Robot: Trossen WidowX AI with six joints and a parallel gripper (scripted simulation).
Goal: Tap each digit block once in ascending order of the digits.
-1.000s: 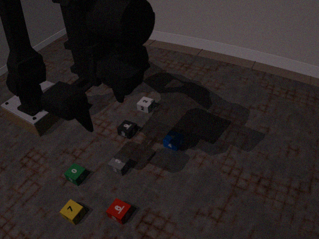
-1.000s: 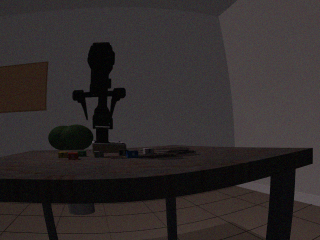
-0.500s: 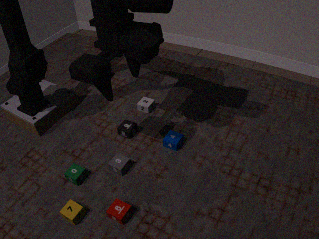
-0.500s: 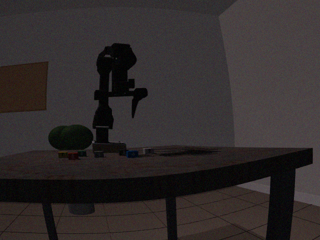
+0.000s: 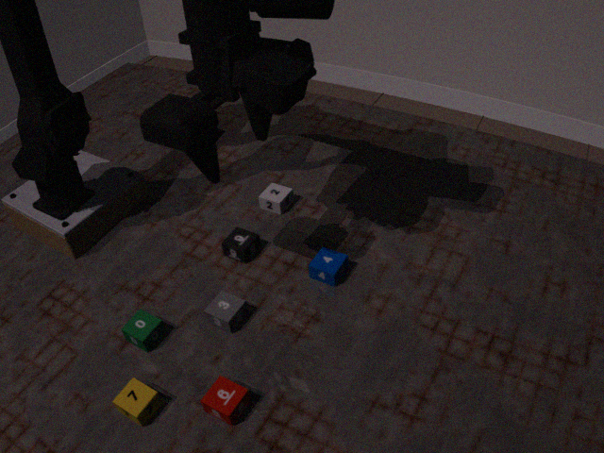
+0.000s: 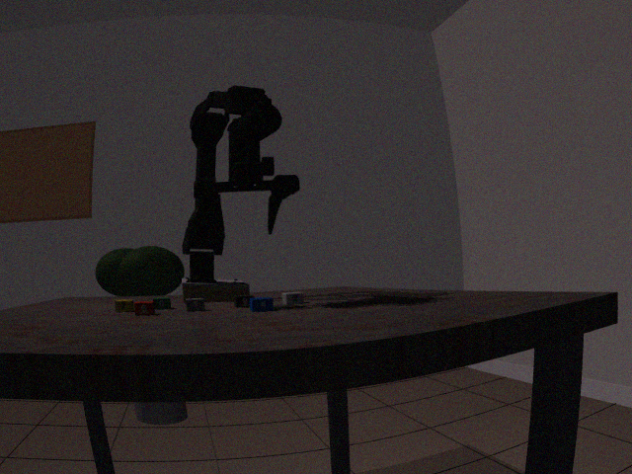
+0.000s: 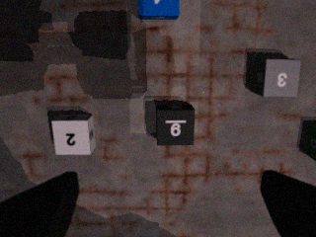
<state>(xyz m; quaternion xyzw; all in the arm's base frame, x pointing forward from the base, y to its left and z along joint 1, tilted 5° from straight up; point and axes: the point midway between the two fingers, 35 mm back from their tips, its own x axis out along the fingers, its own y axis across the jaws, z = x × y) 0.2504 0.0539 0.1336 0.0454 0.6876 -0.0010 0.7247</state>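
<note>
Right now my gripper tip is 16 cm to the left of the green block, 11 cm above it and 4 cm past it. The rest, counted from my gripper tip: black block 11 cm below, 1 cm to the right, 1 cm behind; white block 11 cm below, 8 cm to the left, 1 cm behind; blue block 11 cm below, 10 cm ahead.
</note>
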